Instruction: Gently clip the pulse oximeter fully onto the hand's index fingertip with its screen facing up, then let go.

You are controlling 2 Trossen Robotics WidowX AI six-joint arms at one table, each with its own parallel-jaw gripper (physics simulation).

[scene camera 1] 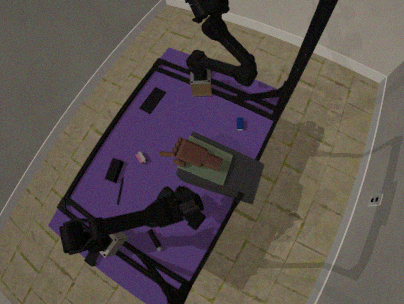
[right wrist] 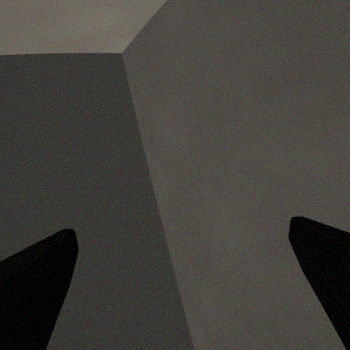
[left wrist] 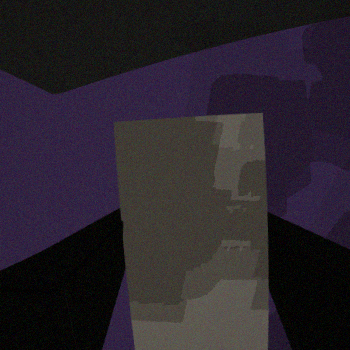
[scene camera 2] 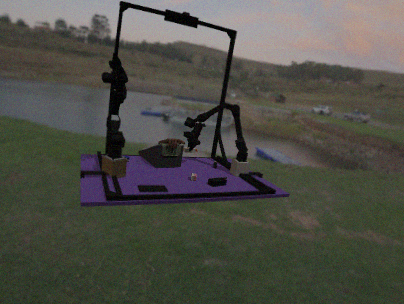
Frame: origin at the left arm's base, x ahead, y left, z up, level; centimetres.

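Seen in the pictures: left gripper, fingertip midpoint: (left wrist: 192, 221) (scene camera 2: 188, 150); right gripper, fingertip midpoint: (right wrist: 184, 234) (scene camera 2: 116, 57); left arm's base, link origin: (scene camera 1: 103, 240) (scene camera 2: 241, 160); right arm's base, link origin: (scene camera 1: 200, 75) (scene camera 2: 114, 156).
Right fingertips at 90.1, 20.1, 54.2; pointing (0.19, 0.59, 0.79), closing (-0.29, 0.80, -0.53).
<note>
Pixels of each thing's top centre, then the offset from my right fingertips to it, as dx, dy, dz. "spot": a spot on its surface instead. Level surfaces: height alone.
- grey pulse oximeter, top centre: (left wrist: 197, 278) -57.5, -38.9, -52.8
- green pad, surface spot: (scene camera 1: 213, 176) spot: -40.9, -40.9, -53.1
- purple mat, surface height: dz -64.8
- pink-white object, top centre: (scene camera 1: 140, 156) -52.2, -6.1, -61.6
- blue object, top centre: (scene camera 1: 240, 122) -11.1, -34.9, -61.5
- pen, top centre: (scene camera 1: 119, 189) -70.6, -7.4, -63.9
- black cylinder, top centre: (scene camera 1: 154, 240) -77.4, -35.6, -62.0
My left gripper (scene camera 1: 194, 219) (scene camera 2: 192, 145) (left wrist: 192, 221) is shut on the grey pulse oximeter (left wrist: 191, 215) and holds it above the purple mat, in front of the hand's support. In scene camera 1 the gripper hides the oximeter. The brown hand (scene camera 1: 195, 154) (scene camera 2: 171, 142) lies on a green pad (scene camera 1: 213, 176). Its index finger (scene camera 1: 167, 154) points left, away from the oximeter. My right gripper (right wrist: 184, 234) is open and empty, raised high at the far edge (scene camera 1: 198, 12), facing a bare wall.
The pad rests on a grey wedge (scene camera 1: 246, 178) (scene camera 2: 154, 157). On the purple mat (scene camera 1: 176, 120) lie a pink-white object (scene camera 1: 141, 157), a blue object (scene camera 1: 240, 123), two black boxes (scene camera 1: 152, 100) (scene camera 1: 114, 170), a pen (scene camera 1: 120, 190) and a black cylinder (scene camera 1: 155, 240). A black frame (scene camera 1: 306, 45) stands around the mat.
</note>
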